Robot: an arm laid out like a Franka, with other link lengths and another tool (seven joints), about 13 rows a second.
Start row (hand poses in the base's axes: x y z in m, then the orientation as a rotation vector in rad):
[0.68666 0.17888 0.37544 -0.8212 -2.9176 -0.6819]
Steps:
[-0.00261 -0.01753 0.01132 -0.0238 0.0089 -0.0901]
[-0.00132 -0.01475 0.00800 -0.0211 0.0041 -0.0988]
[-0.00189 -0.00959 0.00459 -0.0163 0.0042 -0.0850]
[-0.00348 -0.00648 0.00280 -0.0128 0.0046 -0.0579]
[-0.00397 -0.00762 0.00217 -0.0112 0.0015 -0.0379]
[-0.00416 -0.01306 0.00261 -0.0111 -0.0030 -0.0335]
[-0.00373 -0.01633 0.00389 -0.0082 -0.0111 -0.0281]
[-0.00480 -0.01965 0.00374 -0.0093 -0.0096 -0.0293]
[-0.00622 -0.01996 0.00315 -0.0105 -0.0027 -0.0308]
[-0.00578 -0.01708 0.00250 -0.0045 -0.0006 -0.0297]
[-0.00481 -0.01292 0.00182 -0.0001 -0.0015 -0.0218]
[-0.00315 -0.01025 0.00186 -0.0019 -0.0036 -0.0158]
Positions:
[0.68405 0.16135 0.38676 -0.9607 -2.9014 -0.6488]
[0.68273 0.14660 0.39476 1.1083 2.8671 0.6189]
[0.68084 0.13701 0.39935 1.2231 2.8058 0.5887]
[0.67736 0.13053 0.40215 1.3001 2.7628 0.5645]
[0.67339 0.12291 0.40432 1.3480 2.7321 0.5451]
[0.66923 0.10985 0.40693 1.3866 2.7008 0.5285]
[0.66550 0.09352 0.41082 1.4131 2.6676 0.5208]
[0.66070 0.07387 0.41456 1.4412 2.6342 0.5106]
[0.65448 0.05391 0.41771 1.4745 2.6043 0.4945]
[0.64870 0.03683 0.42021 1.5091 2.5773 0.4855]
[0.64389 0.02391 0.42203 1.5345 2.5569 0.4839]
[0.64074 0.01366 0.42389 1.5506 2.5398 0.4818]

